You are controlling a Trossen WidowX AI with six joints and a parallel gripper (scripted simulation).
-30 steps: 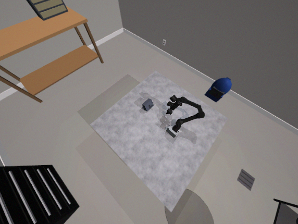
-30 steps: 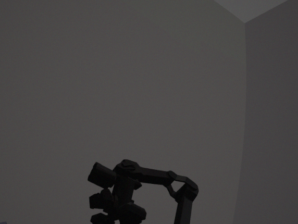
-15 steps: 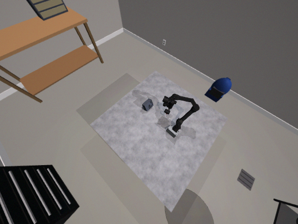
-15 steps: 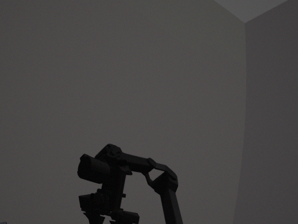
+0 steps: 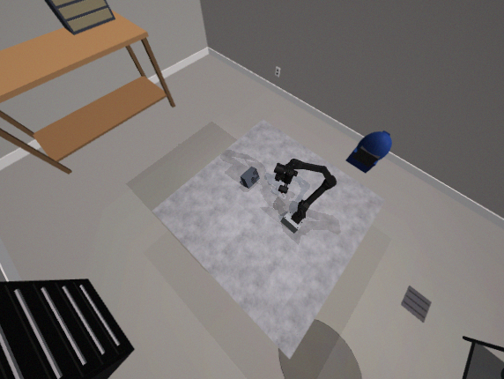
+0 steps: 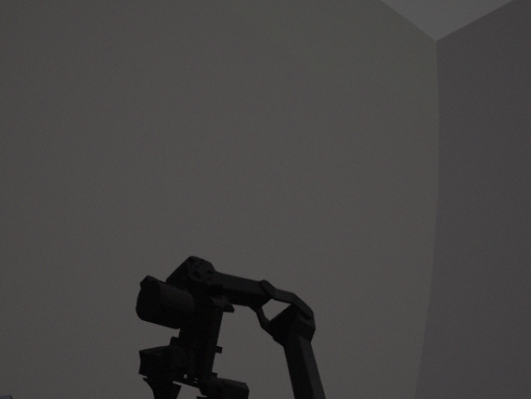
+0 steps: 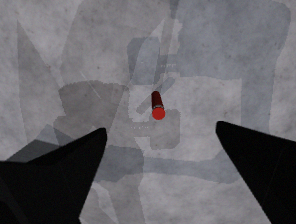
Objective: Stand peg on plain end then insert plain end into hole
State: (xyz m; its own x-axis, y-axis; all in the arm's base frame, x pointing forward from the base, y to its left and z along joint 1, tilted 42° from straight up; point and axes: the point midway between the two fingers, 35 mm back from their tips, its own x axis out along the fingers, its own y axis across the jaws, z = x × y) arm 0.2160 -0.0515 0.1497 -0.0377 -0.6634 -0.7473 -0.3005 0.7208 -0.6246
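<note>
My gripper tip is 60 mm above the red peg. From my gripper tip the other things lie so: sloped panel (260 mm ahead, 90 mm to the left, 50 mm below).
</note>
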